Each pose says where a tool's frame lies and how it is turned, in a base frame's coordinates. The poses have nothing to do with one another.
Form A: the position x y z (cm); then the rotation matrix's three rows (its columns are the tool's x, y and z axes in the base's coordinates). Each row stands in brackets.
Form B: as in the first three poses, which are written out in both.
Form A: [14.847, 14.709, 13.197], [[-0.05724, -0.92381, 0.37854], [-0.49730, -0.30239, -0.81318], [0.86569, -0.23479, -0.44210]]
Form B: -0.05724, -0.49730, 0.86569, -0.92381, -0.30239, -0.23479, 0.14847, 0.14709, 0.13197
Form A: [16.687, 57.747, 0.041], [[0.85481, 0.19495, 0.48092], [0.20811, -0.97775, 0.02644], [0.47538, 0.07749, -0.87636]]
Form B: 0.85481, 0.20811, 0.47538, 0.19495, -0.97775, 0.07749, 0.16687, 0.57747, 0.00041
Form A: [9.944, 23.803, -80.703], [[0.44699, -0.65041, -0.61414], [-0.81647, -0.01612, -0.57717], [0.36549, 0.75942, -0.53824]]
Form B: 0.44699, -0.81647, 0.36549, -0.65041, -0.01612, 0.75942, 0.09944, 0.23803, -0.80703
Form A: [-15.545, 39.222, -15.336], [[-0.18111, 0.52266, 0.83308], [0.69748, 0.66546, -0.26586], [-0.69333, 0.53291, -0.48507]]
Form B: -0.18111, 0.69748, -0.69333, 0.52266, 0.66546, 0.53291, -0.15545, 0.39222, -0.15336
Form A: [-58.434, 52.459, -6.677], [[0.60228, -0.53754, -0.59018], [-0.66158, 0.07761, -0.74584], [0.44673, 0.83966, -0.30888]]
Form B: 0.60228, -0.66158, 0.44673, -0.53754, 0.07761, 0.83966, -0.58434, 0.52459, -0.06677
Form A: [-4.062, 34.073, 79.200], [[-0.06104, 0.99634, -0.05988], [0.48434, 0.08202, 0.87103], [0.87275, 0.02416, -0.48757]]
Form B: -0.06104, 0.48434, 0.87275, 0.99634, 0.08202, 0.02416, -0.04062, 0.34073, 0.79200
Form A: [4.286, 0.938, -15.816], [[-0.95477, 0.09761, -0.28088], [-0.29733, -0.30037, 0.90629], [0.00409, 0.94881, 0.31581]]
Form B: -0.95477, -0.29733, 0.00409, 0.09761, -0.30037, 0.94881, 0.04286, 0.00938, -0.15816
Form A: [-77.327, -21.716, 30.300], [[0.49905, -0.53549, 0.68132], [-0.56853, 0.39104, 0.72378], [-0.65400, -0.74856, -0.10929]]
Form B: 0.49905, -0.56853, -0.65400, -0.53549, 0.39104, -0.74856, -0.77327, -0.21716, 0.30300
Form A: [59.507, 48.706, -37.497], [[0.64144, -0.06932, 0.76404], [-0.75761, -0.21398, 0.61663], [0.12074, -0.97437, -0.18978]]
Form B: 0.64144, -0.75761, 0.12074, -0.06932, -0.21398, -0.97437, 0.59507, 0.48706, -0.37497
